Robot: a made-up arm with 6 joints. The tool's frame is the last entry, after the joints.
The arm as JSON. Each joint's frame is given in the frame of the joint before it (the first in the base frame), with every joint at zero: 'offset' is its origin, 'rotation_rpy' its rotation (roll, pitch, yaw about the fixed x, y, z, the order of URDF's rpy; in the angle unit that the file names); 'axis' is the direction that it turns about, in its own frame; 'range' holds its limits. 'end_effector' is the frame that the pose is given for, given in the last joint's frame.
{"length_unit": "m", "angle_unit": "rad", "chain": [
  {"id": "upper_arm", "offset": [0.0, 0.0, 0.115], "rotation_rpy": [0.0, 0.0, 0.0], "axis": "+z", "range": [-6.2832, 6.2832]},
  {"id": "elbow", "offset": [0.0, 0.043, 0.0], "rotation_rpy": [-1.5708, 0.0, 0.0], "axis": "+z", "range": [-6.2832, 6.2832]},
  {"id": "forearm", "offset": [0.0, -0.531, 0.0], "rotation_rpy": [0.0, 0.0, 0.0], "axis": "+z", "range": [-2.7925, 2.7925]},
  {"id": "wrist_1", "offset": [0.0, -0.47, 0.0], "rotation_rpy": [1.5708, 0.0, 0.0], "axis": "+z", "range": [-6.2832, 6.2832]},
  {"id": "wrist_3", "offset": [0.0, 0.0, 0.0], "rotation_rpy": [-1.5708, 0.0, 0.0], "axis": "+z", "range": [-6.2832, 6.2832]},
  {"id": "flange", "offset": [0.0, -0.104, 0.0], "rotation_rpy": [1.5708, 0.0, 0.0], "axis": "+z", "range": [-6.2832, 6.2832]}
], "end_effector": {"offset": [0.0, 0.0, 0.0], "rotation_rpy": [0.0, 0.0, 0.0]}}
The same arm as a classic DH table. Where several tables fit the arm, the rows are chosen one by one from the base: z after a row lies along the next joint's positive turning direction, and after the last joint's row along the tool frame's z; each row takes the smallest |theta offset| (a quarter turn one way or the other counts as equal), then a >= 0, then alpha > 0; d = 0 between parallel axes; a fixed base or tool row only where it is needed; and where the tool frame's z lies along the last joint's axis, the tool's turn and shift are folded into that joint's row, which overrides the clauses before.
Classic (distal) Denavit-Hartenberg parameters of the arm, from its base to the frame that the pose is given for. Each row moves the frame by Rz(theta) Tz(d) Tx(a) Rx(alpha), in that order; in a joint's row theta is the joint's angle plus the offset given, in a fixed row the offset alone. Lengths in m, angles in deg.
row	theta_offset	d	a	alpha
upper_arm	0	0.115	0	-90
elbow	-90	0	0.531	0
forearm	90	0.043	0	90
wrist_1	0	0.47	0	-90
wrist_3	0	0	0	90
flange	0	0.104	0	0
Joint limits (deg, base to tool): -360..360 -360..360 -160..160 -360..360 -360..360 -360..360

